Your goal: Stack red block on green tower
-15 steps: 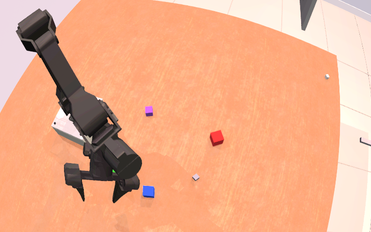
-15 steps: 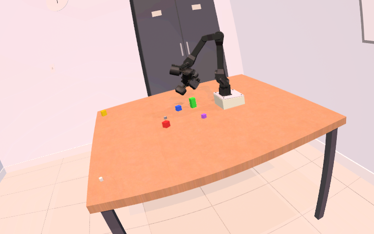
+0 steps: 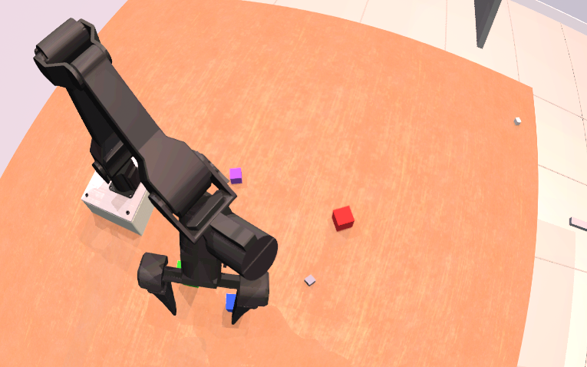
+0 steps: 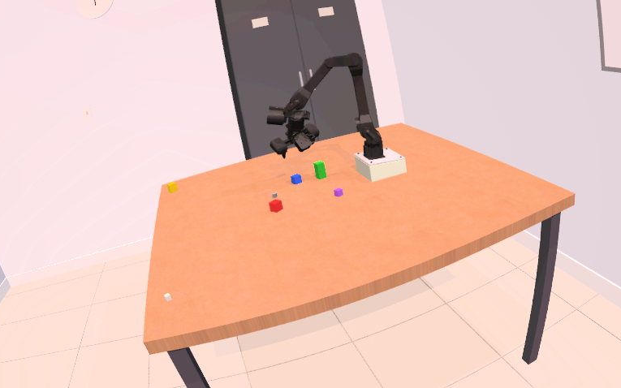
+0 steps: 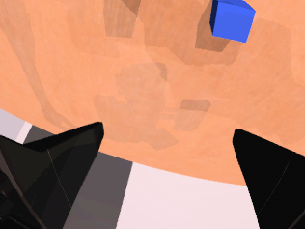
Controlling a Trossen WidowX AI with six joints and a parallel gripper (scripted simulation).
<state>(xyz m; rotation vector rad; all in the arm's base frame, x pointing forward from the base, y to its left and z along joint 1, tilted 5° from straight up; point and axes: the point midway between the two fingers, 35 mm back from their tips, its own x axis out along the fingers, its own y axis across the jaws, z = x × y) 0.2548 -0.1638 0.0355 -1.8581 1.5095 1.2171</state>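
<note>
Right now my gripper tip is 140 mm short of the red block, 270 mm to the right of it and 80 mm above it. From my gripper tip the other things lie so: blue block: 20 mm ahead, 60 mm to the left, 80 mm below; then small grey cube: 120 mm ahead, 140 mm to the left, 90 mm below; then green block: 70 mm behind, 70 mm to the left, 50 mm below.
</note>
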